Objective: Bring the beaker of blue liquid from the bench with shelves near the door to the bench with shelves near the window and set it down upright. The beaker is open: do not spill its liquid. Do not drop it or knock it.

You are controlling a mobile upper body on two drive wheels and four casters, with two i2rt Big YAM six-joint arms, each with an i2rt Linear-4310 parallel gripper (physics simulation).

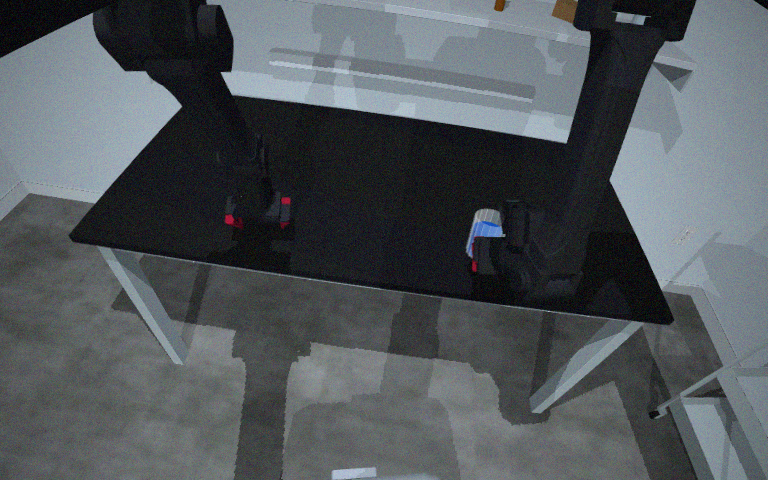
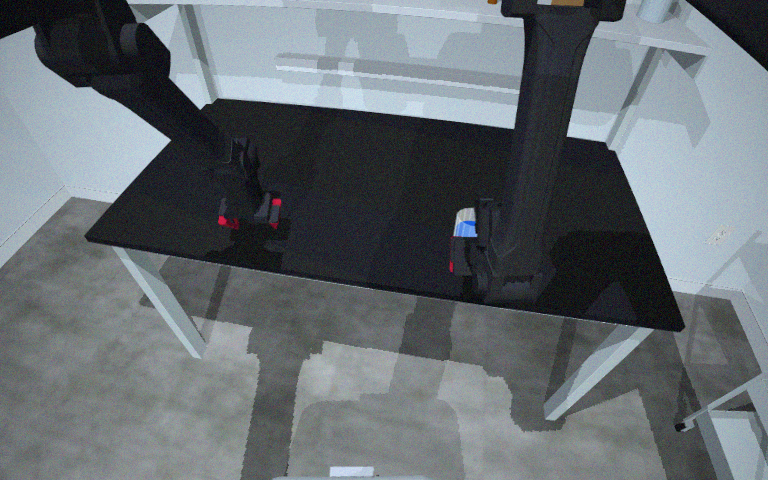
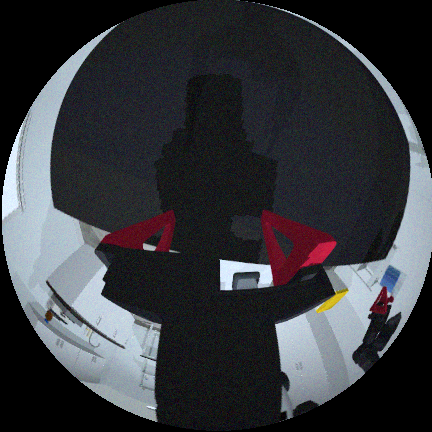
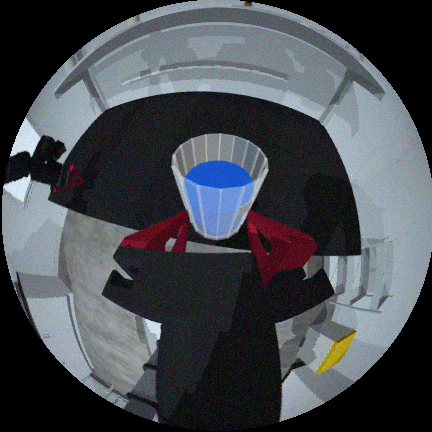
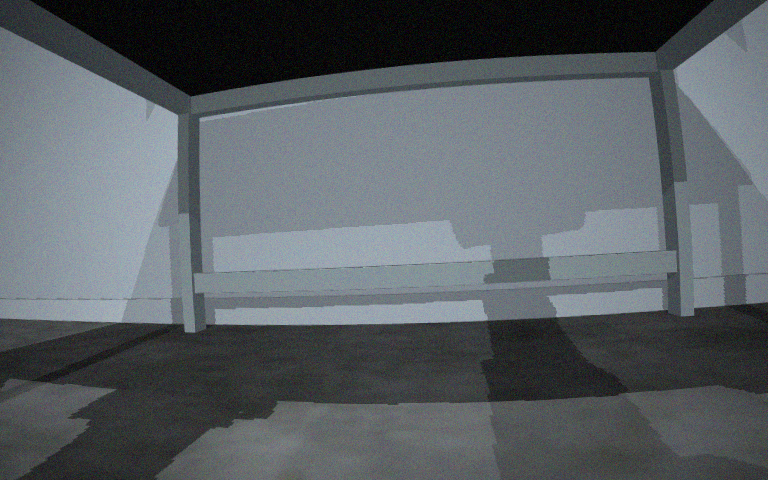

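The beaker of blue liquid is clear, open at the top and looks upright, with the liquid inside. My right gripper is shut on it, one red finger on each side. It is over the front right part of a black-topped bench; whether the beaker's base touches the top cannot be told. My left gripper is open and empty above the left front part of the bench.
A shelf runs along the back, with an orange item, a brown box and a pale cylinder. The bench's lower crossbar spans between its rear legs. A white frame stands at the lower right.
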